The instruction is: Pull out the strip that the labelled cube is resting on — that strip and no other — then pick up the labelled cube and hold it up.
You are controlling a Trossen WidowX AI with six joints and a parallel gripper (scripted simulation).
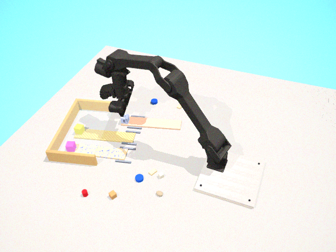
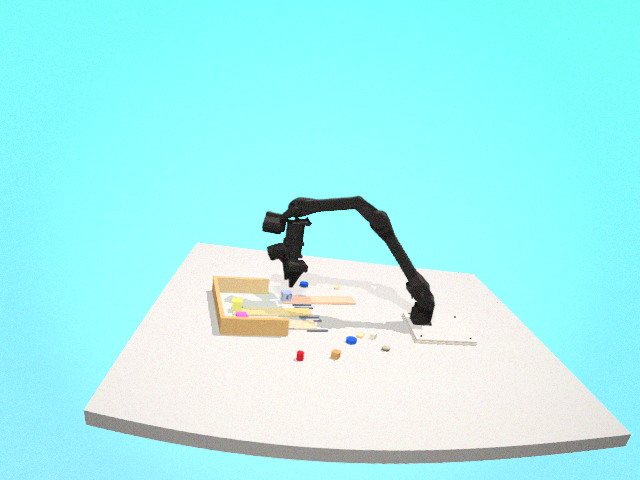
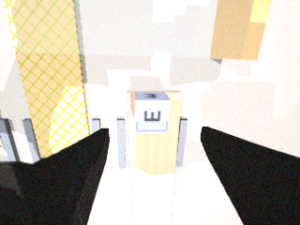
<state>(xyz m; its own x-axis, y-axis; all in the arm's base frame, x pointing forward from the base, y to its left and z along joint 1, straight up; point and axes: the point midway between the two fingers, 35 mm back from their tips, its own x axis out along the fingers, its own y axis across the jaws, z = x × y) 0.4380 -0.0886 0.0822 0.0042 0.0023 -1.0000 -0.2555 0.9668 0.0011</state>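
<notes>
The labelled pale blue cube is 4 cm below my gripper tip. Round my gripper tip: red cylinder (5 cm behind, 39 cm to the left, 5 cm below); orange cube (14 cm behind, 35 cm to the left, 5 cm below).
</notes>
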